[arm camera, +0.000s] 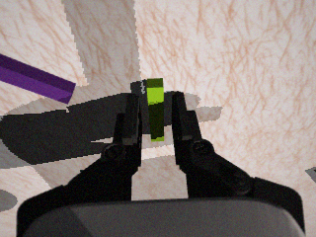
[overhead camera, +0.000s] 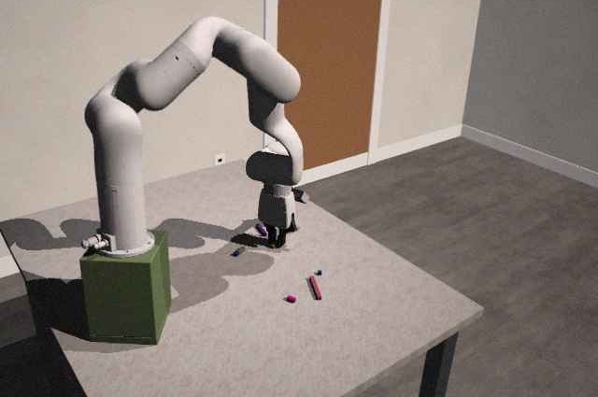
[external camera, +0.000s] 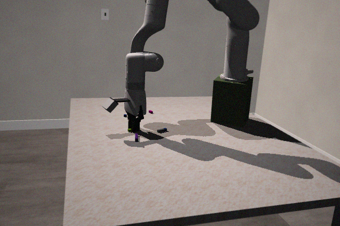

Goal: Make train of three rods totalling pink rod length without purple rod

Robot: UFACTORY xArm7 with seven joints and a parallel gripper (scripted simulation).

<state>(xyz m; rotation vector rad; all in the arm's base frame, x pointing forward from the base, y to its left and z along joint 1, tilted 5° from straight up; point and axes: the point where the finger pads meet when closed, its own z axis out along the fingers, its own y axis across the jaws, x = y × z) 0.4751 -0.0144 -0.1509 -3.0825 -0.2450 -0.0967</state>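
My gripper is now 2 cm above the lime rod. Round my hand: pink rod 22 cm to the right, 9 cm behind, 2 cm below; then grey rod 10 cm behind, 5 cm to the left, 2 cm below; then purple rod 8 cm to the left, 2 cm below, 2 cm ahead.
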